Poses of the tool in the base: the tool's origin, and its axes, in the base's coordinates. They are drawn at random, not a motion.
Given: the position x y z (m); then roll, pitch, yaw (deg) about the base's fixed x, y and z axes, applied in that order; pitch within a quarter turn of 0, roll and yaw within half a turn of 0.
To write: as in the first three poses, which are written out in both.
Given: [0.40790, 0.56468, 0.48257, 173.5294, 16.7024, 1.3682]
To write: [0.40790, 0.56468, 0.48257, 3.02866, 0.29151, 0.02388]
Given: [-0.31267, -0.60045, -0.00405, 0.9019, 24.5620, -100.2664]
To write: [-0.31267, -0.60045, -0.00405, 0.01574, 0.42869, -1.74998]
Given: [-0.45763, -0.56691, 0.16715, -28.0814, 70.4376, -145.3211]
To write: [-0.45763, -0.56691, 0.16715, -0.49011, 1.22937, -2.53633]
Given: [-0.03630, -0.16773, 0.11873, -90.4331, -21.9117, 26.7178]
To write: [-0.03630, -0.16773, 0.11873, -1.57836, -0.38243, 0.46631]
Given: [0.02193, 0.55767, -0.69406, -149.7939, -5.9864, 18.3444]
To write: [0.02193, 0.55767, -0.69406, -2.61440, -0.10448, 0.32017]
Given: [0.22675, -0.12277, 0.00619, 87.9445, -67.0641, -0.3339]
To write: [0.22675, -0.12277, 0.00619, 1.53492, -1.17049, -0.00583]
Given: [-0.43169, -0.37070, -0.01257, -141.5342, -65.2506, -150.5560]
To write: [-0.43169, -0.37070, -0.01257, -2.47024, -1.13884, -2.62770]
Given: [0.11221, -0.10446, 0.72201, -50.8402, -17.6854, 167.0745]
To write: [0.11221, -0.10446, 0.72201, -0.88733, -0.30867, 2.91600]
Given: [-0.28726, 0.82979, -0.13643, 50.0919, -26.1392, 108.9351]
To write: [-0.28726, 0.82979, -0.13643, 0.87427, -0.45622, 1.90128]
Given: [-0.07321, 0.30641, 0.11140, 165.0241, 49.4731, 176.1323]
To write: [-0.07321, 0.30641, 0.11140, 2.88021, 0.86347, 3.07409]
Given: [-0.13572, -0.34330, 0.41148, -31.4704, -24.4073, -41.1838]
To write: [-0.13572, -0.34330, 0.41148, -0.54926, -0.42599, -0.71879]
